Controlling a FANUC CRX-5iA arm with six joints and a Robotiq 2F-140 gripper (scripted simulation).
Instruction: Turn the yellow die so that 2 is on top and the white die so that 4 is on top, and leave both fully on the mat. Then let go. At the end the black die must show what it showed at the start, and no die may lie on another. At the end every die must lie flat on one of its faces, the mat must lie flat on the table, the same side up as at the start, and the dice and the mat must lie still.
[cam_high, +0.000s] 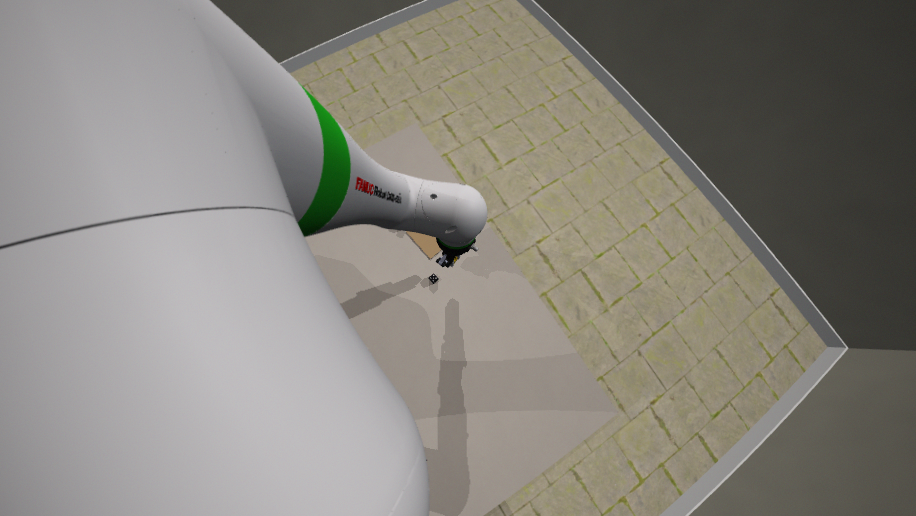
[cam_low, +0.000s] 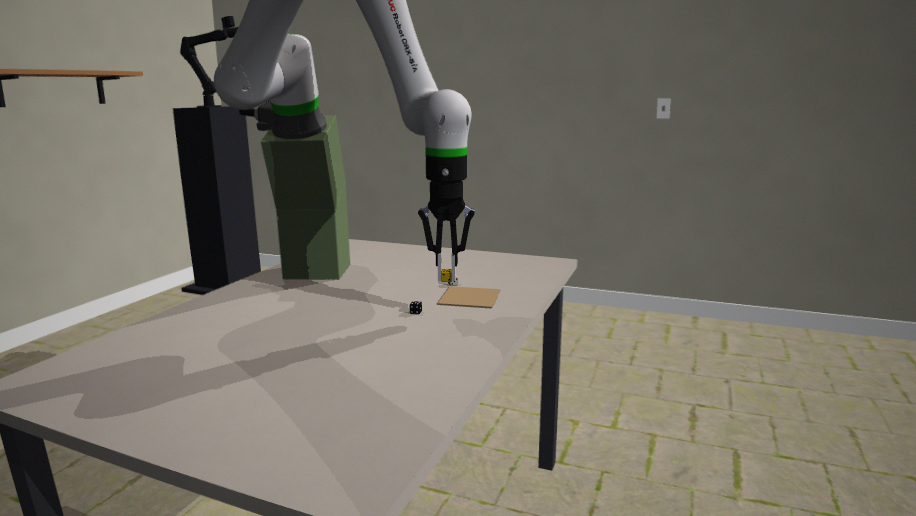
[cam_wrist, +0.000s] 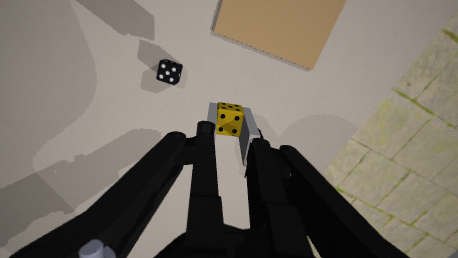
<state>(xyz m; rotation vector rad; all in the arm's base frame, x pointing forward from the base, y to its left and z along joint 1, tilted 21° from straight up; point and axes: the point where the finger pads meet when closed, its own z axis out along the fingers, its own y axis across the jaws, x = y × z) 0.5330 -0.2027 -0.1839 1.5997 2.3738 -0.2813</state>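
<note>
Now: the yellow die 2 cm below my hand. From my hand the other things lie so: tan mat (15 cm to the left, 12 cm below); white die (9 cm behind, 23 cm to the left, 11 cm below); black die (8 cm behind, 11 cm below).
</note>
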